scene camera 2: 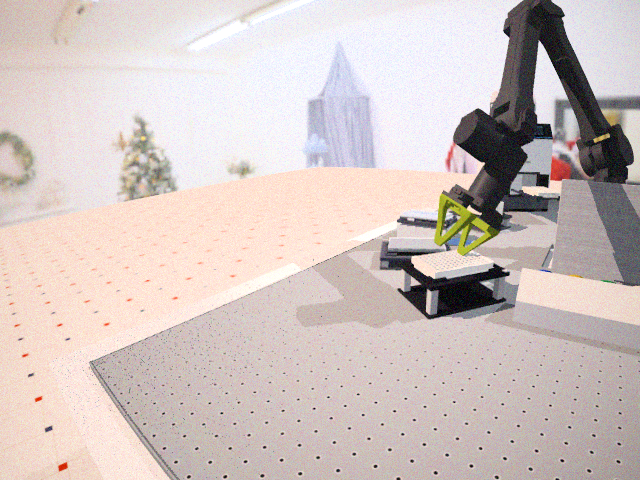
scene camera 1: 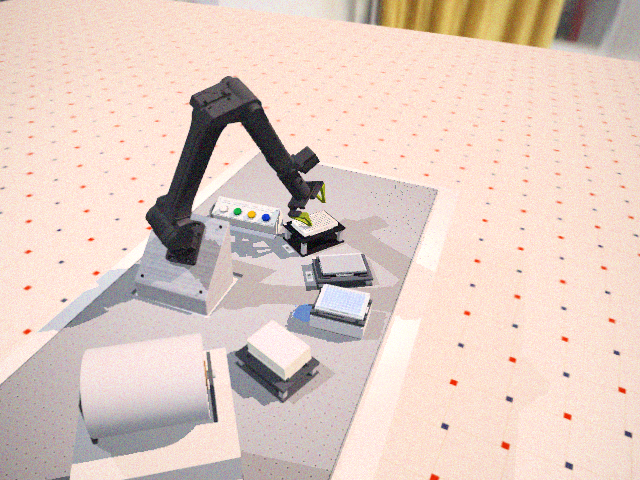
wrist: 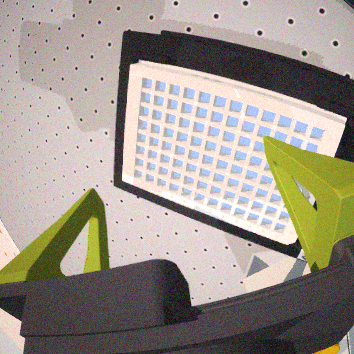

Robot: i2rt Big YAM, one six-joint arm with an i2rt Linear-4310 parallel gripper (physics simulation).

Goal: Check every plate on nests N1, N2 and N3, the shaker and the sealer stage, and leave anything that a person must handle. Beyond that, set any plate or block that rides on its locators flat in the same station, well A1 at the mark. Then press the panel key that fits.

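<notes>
My gripper [scene camera 1: 316,212] [scene camera 2: 449,248] [wrist: 178,171] is open and empty, low over a white many-welled plate [scene camera 1: 321,222] [scene camera 2: 452,265] [wrist: 215,150]. In the wrist view one finger overlaps the plate and the other is outside it. The plate lies on a black raised stand [scene camera 2: 431,283] [wrist: 225,60]. Beside it, a pale plate [scene camera 1: 341,263] [scene camera 2: 417,244] is on a dark grey station [scene camera 1: 361,282]. A bluish welled plate [scene camera 1: 343,299] is on a white-based station [scene camera 1: 336,325]. A thick cream block [scene camera 1: 279,347] is on a dark stand [scene camera 1: 268,373]. Exact seating and station labels are unreadable.
The key panel [scene camera 1: 275,225] [scene camera 2: 573,299] has white, green, yellow and blue keys and stands near the black stand. A large machine with a white cylinder [scene camera 1: 144,387] is at the near left in scene view 1. A blue patch [scene camera 1: 301,312] adjoins the white-based station.
</notes>
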